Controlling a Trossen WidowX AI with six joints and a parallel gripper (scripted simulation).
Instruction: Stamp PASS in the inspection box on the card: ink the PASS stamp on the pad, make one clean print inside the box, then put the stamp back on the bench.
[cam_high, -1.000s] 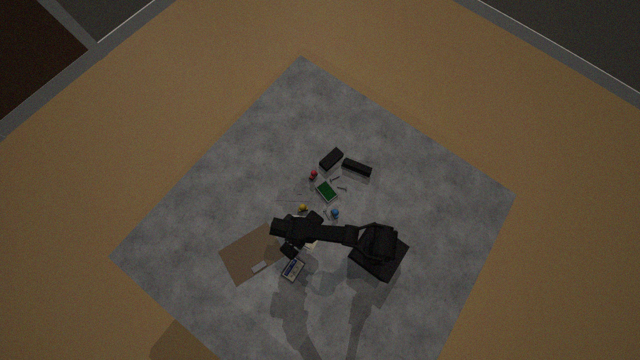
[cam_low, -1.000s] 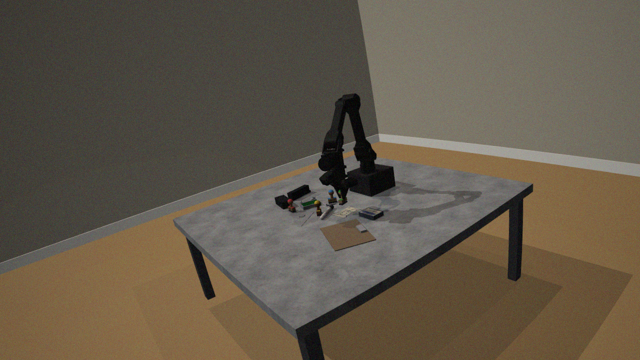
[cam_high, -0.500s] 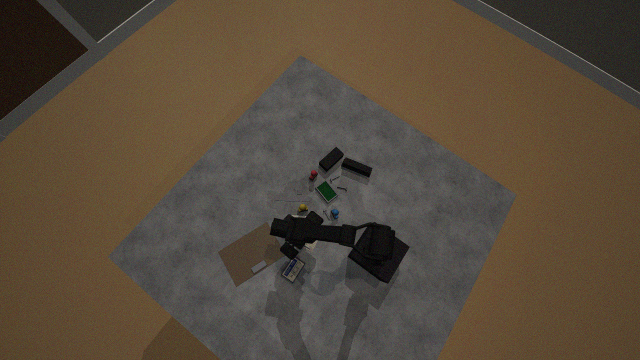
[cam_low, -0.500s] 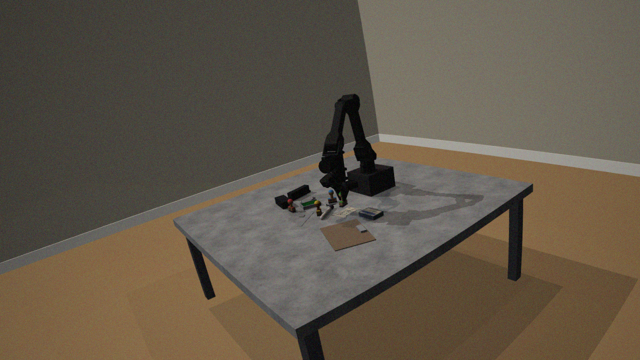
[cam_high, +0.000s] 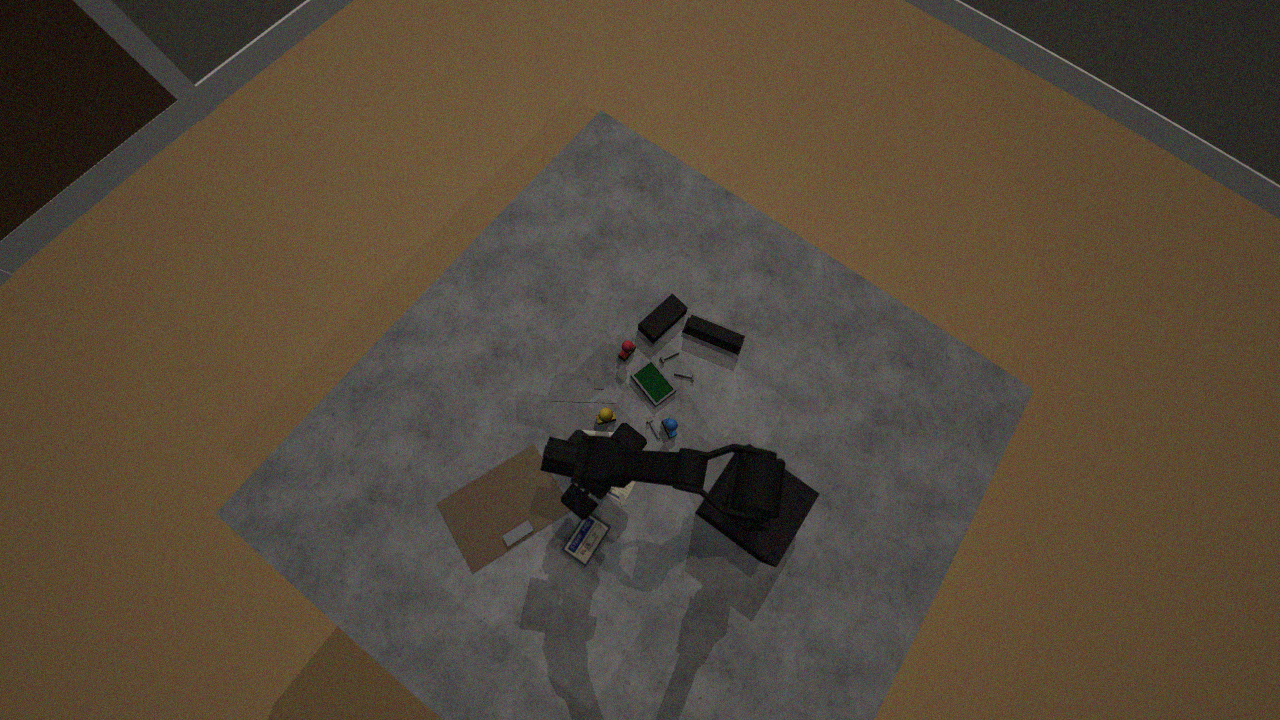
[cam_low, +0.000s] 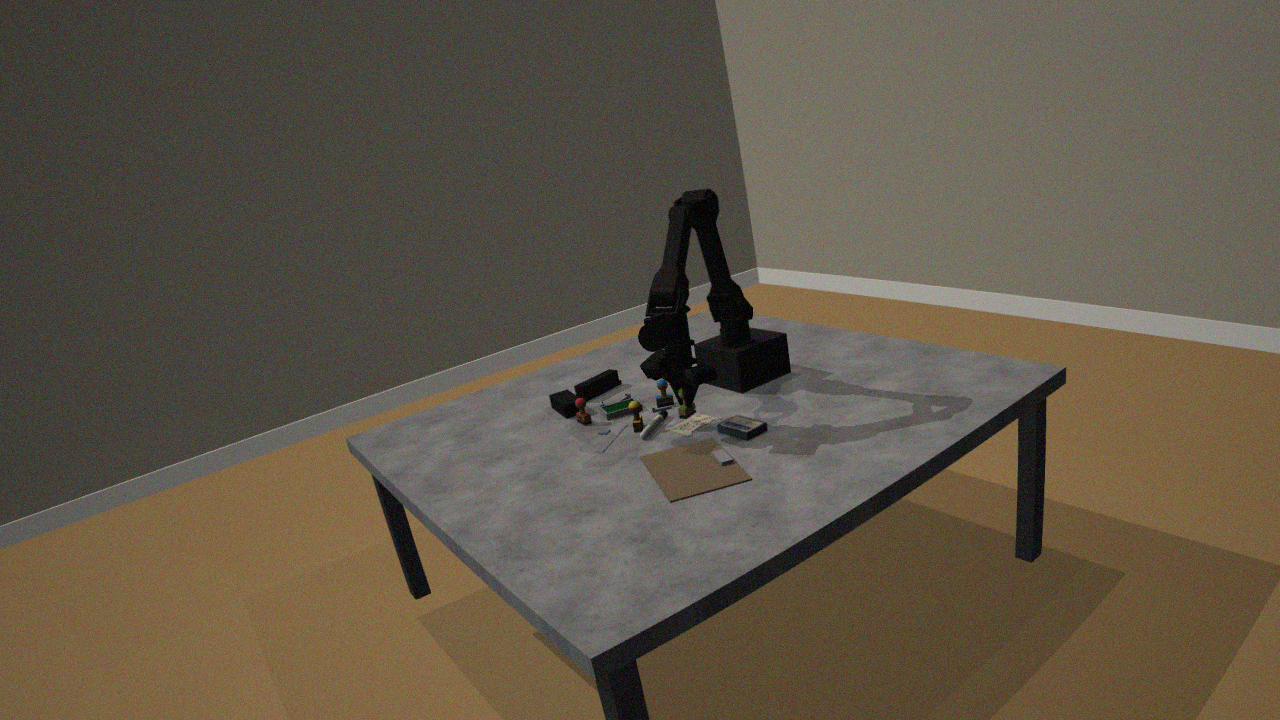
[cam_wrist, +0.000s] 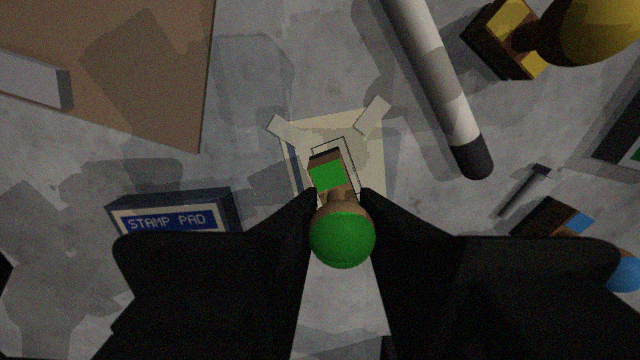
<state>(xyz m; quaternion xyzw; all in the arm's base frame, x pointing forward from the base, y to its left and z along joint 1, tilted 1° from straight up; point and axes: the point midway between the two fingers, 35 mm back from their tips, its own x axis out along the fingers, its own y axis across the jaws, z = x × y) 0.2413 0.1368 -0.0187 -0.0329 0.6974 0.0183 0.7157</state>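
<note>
Right now the cream card is 1 cm behind my gripper tip and 5 cm below it. Also, from my gripper tip: white marker: 4 cm ahead, 7 cm to the right, 4 cm below; green-knobbed stamp: right at my gripper tip; yellow-knobbed stamp: 8 cm ahead, 9 cm to the right, 3 cm below.
</note>
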